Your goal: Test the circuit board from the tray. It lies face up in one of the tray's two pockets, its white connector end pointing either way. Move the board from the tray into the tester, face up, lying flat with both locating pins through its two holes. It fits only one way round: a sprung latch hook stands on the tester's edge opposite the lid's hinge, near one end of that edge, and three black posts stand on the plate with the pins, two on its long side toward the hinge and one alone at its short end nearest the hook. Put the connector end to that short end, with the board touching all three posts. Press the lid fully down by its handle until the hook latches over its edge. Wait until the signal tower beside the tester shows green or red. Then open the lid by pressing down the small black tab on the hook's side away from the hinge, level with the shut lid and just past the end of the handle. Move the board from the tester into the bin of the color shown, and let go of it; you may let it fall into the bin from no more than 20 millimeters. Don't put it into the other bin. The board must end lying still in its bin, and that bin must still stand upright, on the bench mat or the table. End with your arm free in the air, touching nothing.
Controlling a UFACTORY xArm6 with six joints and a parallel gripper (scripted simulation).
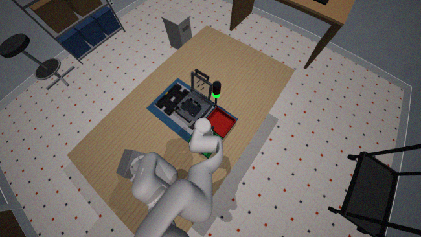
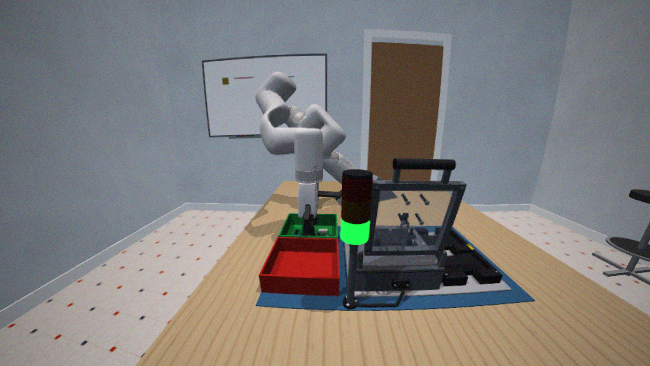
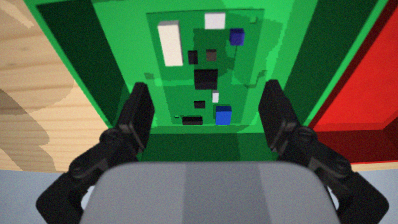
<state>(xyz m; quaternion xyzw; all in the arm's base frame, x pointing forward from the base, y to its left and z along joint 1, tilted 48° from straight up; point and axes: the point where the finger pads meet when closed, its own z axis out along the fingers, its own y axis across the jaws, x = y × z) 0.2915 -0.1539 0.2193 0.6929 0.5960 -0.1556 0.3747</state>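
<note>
Now: hand 2 cm above the green bin. The rest, counted from my hand: red bin (15 cm ahead, 4 cm to the right, 2 cm below); then green circuit board (2 cm below); then plate (17 cm to the left, 16 cm ahead, 4 cm above).
</note>
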